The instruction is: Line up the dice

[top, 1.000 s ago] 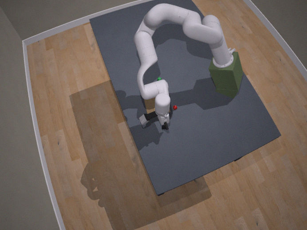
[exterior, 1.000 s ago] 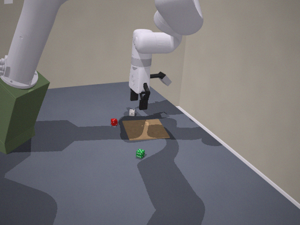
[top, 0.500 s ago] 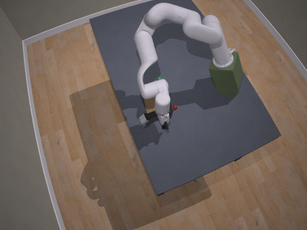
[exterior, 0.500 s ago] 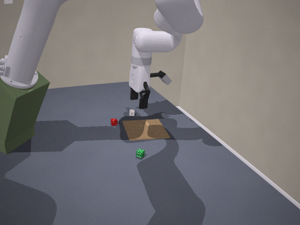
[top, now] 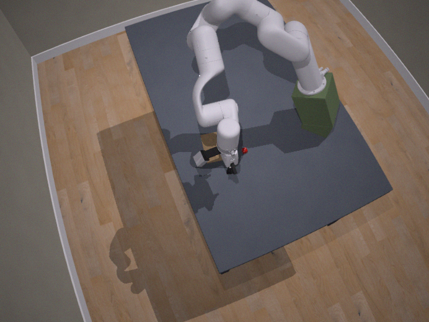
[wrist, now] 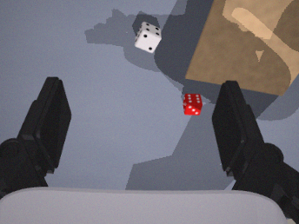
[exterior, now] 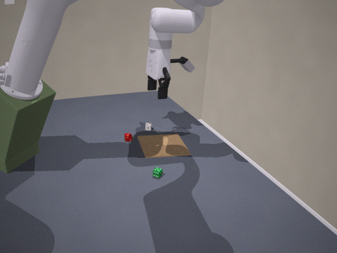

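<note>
Right now my hand is 30 mm past the white die and 120 mm above it. From my hand the other things lie so: mat (50 mm behind, 120 mm to the right, 130 mm below); then red die (130 mm behind, 40 mm to the right, 120 mm below); then green die (170 mm behind, 260 mm to the right, 120 mm below).
</note>
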